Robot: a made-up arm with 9 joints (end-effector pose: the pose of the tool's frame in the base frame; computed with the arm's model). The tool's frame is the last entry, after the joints. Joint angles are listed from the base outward.
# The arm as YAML. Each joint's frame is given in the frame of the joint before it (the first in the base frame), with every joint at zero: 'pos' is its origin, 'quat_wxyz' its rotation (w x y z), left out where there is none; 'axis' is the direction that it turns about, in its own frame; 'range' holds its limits. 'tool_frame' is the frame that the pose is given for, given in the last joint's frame.
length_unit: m
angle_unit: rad
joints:
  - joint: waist
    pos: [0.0, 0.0, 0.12]
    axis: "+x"
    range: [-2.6, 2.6]
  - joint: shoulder
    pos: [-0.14, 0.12, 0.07]
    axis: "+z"
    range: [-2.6, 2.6]
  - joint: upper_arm
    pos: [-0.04, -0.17, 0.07]
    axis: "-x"
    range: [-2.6, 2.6]
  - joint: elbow
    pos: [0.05, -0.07, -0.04]
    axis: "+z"
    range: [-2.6, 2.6]
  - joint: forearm
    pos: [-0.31, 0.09, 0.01]
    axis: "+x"
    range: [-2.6, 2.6]
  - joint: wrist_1
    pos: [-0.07, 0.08, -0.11]
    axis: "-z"
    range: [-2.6, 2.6]
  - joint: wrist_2
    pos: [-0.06, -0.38, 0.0]
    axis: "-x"
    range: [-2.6, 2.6]
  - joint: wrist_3
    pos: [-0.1, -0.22, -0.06]
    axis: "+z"
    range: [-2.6, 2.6]
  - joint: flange
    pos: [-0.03, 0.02, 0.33]
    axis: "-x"
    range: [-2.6, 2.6]
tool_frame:
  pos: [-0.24, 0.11, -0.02]
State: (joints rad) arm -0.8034 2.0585 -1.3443 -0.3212 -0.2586 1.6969 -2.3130 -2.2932 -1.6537
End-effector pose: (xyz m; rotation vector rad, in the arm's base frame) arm -0.0086 -0.3182 0.9980 -0.0563 1.2083 2.5896
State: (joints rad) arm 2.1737 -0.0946 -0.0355 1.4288 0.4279 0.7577 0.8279 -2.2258 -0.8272
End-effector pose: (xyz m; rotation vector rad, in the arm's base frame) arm -0.1733 0.1568 -0.4615 1.8972 0.6888 -1.8232
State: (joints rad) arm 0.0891 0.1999 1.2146 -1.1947 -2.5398 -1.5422 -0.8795 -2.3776 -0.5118
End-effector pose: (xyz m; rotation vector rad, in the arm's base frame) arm 0.0084 -0.3215 0.5554 1.7928 0.5294 1.4241
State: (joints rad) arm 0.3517 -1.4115 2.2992 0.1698 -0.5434 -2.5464 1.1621 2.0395 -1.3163
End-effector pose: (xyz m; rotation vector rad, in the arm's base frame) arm -0.4231 0.4265 -0.1063 -0.5467 -0.7298 -1.0561
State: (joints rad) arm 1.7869 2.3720 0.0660 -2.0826 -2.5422 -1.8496 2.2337 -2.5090 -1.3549
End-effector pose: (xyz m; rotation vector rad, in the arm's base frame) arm -0.3001 -0.1889 0.0741 1.4198 -1.5715 1.7494
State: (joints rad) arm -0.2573 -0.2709 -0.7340 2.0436 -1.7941 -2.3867 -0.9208 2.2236 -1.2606
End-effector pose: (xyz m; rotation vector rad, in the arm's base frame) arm 0.1704 0.5707 -0.1662 0.5196 -2.7313 0.4984
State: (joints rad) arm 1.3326 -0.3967 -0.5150 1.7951 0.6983 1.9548 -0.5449 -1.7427 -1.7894
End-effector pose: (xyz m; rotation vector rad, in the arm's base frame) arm -0.6154 -0.2450 -0.8135 -1.0200 -0.8955 2.6206
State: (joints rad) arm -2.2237 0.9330 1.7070 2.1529 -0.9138 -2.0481 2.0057 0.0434 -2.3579
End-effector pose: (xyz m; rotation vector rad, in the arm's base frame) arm -0.0584 0.0276 -0.3576 -1.1825 -0.7386 0.9976
